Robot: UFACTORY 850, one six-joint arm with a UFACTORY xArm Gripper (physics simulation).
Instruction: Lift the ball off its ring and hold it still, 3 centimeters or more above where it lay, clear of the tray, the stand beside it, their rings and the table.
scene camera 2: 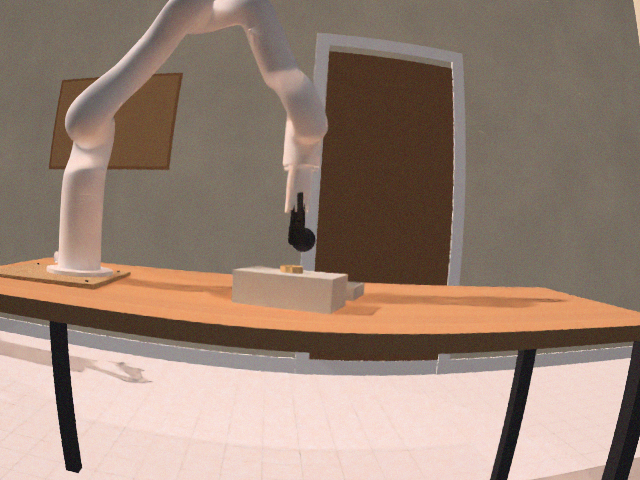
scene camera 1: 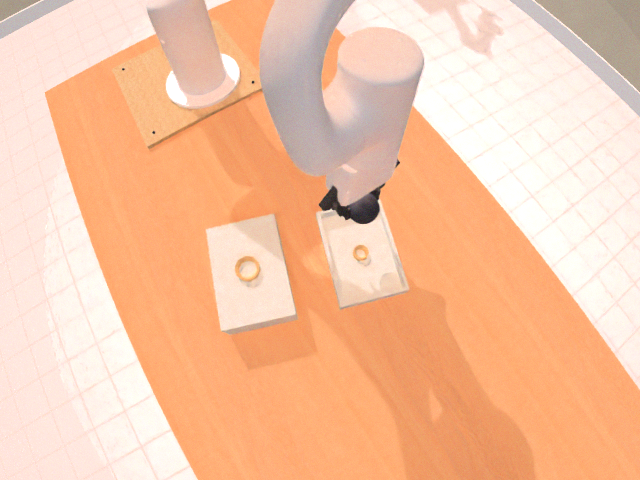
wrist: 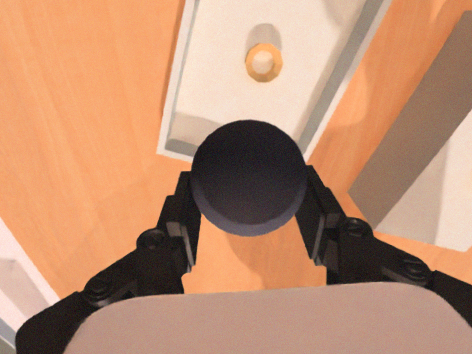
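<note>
The dark ball [scene camera 1: 364, 209] [scene camera 2: 303, 239] [wrist: 249, 177] is held between the two black fingers of my gripper [wrist: 246, 190], which is shut on it. The ball hangs in the air, well above the tray and higher than the stand's top in the second scene view. The tray [scene camera 1: 333, 272] [scene camera 2: 355, 290] [wrist: 172, 100] lies on the table. A small orange ring [scene camera 1: 360, 253] [wrist: 264, 62] lies empty on its floor. The pale stand [scene camera 1: 222, 304] [scene camera 2: 286, 292] [wrist: 405, 145] is beside the tray, with a larger orange ring [scene camera 1: 247, 268] [scene camera 2: 291, 269] on top. The ball touches neither ring.
The wooden table [scene camera 1: 170, 361] [scene camera 2: 439, 315] [wrist: 90, 125] bears the tray and the stand, with a gap between them. The arm's white base stands on a mounting board [scene camera 1: 136, 98] [scene camera 2: 31, 273] at the table's far end. A door and a wall board are behind the table in the second scene view.
</note>
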